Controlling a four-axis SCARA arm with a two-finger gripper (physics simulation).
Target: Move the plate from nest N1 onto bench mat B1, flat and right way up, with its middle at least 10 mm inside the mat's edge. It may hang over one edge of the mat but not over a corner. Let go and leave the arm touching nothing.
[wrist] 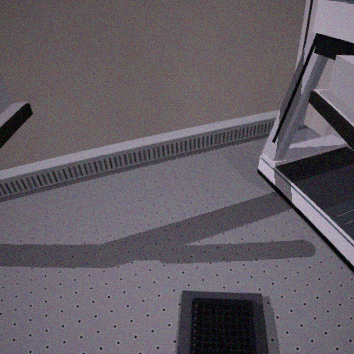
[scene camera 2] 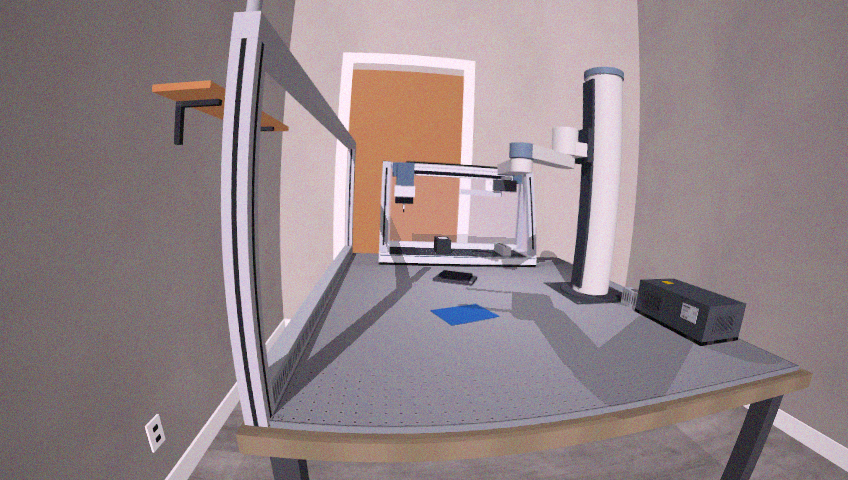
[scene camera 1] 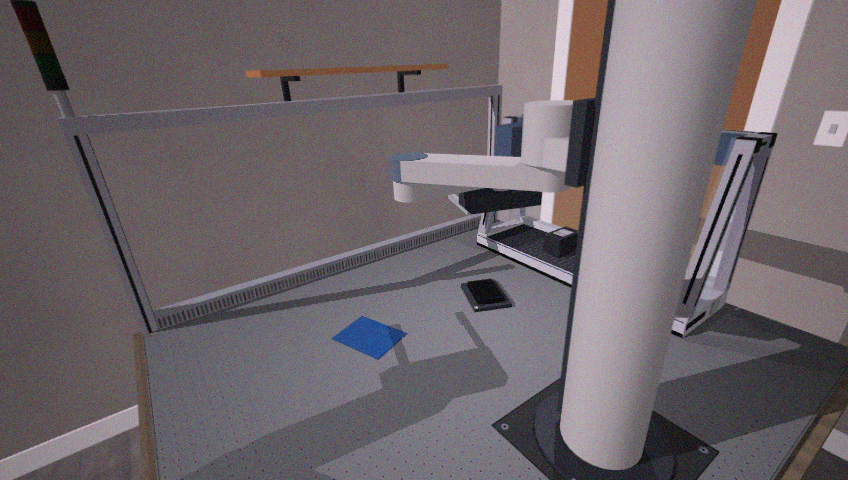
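Where they show: gripper, between the fingertips: (wrist: 166, 80) (scene camera 2: 462, 191); arm's base, origin of its link: (scene camera 2: 589, 294) (scene camera 1: 598, 442).
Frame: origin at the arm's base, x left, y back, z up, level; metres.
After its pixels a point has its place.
Note:
A black plate (scene camera 1: 486, 290) {y -0.521, x -0.191, z 0.039 m} (scene camera 2: 457, 275) {y -0.526, x -0.171, z 0.038 m} (wrist: 223, 327) {y -0.546, x -0.202, z 0.038 m} lies flat in nest N1 (scene camera 1: 495, 308) {y -0.452, x -0.163, z 0.017 m} (wrist: 185, 322) {y -0.577, x -0.160, z 0.025 m}, a low dark grey holder on the bench. In the wrist view the plate is cut off by the lower edge. Bench mat B1 (scene camera 1: 368, 337) {y -0.571, x 0.213, z 0.015 m} (scene camera 2: 464, 314) {y -0.579, x 0.216, z 0.015 m} is a flat blue rectangle with bare surface, nearer scene camera 2 than the nest; it does not show in the wrist view. My gripper (scene camera 1: 492, 205) (scene camera 2: 490, 189) (wrist: 166, 80) {y -0.531, x -0.142, z 0.375 m} is open and empty, high above the bench. Its fingers stand wide apart at the sides of the wrist view.
A gantry machine (scene camera 1: 523, 261) {y -0.597, x -0.449, z 0.031 m} (scene camera 2: 458, 259) {y -0.466, x -0.450, z 0.047 m} (wrist: 300, 201) {y -0.700, x -0.450, z 0.044 m} stands beyond the nest, with a small black block (scene camera 1: 560, 242) {y -0.496, x -0.518, z 0.122 m} (scene camera 2: 442, 244) {y -0.538, x -0.515, z 0.108 m} inside. The arm's column (scene camera 1: 642, 237) {y 0.040, x 0.064, z 0.476 m} (scene camera 2: 602, 178) {y -0.040, x 0.063, z 0.465 m} and a dark box (scene camera 2: 684, 309) {y 0.034, x 0.466, z 0.092 m} stand to the right. A guard frame (scene camera 1: 285, 106) {y -1.004, x 0.201, z 0.609 m} runs along the bench's left side.

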